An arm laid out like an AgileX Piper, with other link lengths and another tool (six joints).
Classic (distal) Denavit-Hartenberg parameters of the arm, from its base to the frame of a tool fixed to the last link. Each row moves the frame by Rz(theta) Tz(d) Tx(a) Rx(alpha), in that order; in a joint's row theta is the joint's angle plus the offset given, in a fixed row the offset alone. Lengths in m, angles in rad.
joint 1: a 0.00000  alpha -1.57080  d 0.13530  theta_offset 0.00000
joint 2: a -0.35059  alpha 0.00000  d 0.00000  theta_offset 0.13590
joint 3: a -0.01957  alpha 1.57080  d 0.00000  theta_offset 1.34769
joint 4: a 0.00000  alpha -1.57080  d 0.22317  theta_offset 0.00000
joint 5: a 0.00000  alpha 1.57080  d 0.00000  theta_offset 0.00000
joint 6: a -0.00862  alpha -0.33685  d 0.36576  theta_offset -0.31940
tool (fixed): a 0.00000  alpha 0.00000  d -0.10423  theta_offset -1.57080
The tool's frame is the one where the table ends.
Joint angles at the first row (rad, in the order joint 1, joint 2, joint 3, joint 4, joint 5, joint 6):
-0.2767 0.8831 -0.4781 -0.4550 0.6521 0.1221
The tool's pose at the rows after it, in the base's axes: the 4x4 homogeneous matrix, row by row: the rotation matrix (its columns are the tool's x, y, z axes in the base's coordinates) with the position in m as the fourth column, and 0 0 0 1 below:
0.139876, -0.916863, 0.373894, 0.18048; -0.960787, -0.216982, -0.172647, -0.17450; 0.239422, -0.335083, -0.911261, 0.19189; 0, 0, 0, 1
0.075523, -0.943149, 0.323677, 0.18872; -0.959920, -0.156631, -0.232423, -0.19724; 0.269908, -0.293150, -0.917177, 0.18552; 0, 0, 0, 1
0.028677, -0.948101, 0.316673, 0.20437; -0.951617, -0.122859, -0.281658, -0.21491; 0.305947, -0.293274, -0.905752, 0.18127; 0, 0, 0, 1
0.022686, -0.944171, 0.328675, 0.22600; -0.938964, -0.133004, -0.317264, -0.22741; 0.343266, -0.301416, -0.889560, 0.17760; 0, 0, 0, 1
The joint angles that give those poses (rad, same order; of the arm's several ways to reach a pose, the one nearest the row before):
-0.2767 1.0160 -0.4955 -0.6222 0.6511 0.3248
-0.2767 1.1339 -0.5028 -0.7877 0.6448 0.5277
-0.2767 1.2375 -0.5025 -0.9678 0.6133 0.7478
-0.2767 1.3302 -0.5025 -1.1604 0.5765 0.9498

